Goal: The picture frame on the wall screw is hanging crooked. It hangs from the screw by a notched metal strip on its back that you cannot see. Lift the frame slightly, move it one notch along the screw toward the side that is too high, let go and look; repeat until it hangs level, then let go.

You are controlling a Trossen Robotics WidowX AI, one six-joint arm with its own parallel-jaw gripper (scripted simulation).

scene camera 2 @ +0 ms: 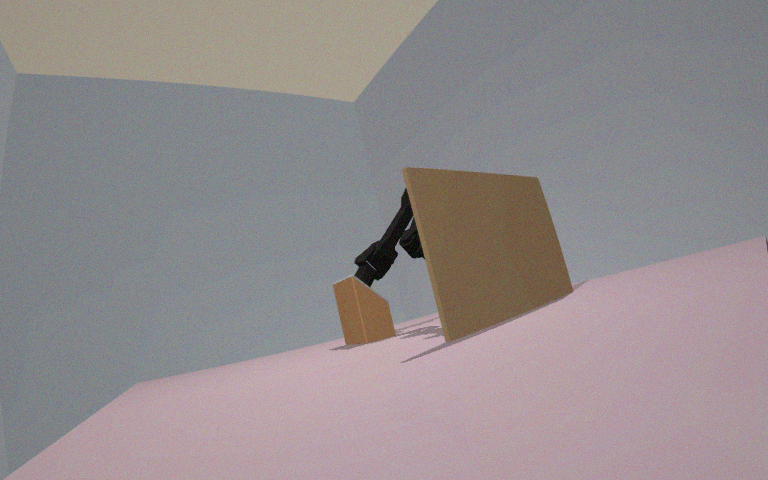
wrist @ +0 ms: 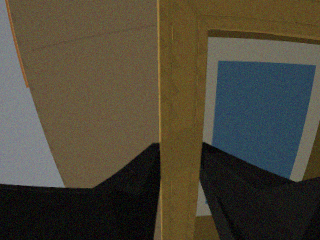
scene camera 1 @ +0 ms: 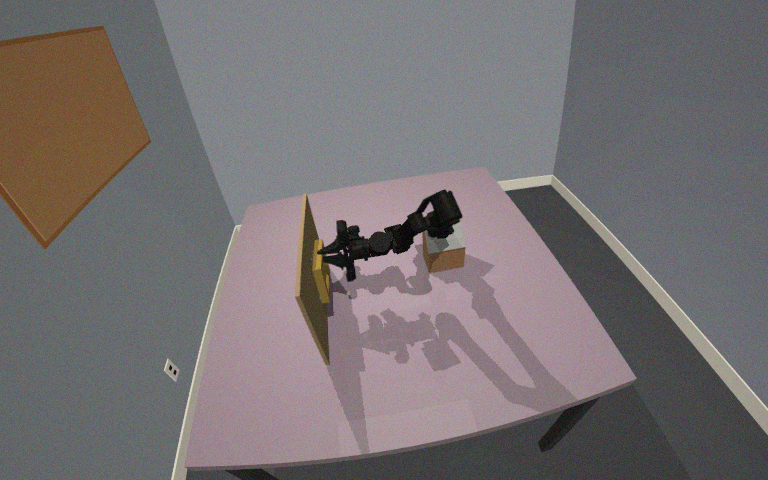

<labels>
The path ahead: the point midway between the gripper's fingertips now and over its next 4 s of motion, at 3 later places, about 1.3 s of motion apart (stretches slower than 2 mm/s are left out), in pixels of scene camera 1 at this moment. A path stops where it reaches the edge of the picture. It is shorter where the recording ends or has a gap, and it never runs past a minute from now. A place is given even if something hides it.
The gripper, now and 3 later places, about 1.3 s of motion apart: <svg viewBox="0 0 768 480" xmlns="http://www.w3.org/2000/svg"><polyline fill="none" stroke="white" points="317,256 350,217 355,234 333,252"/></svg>
</labels>
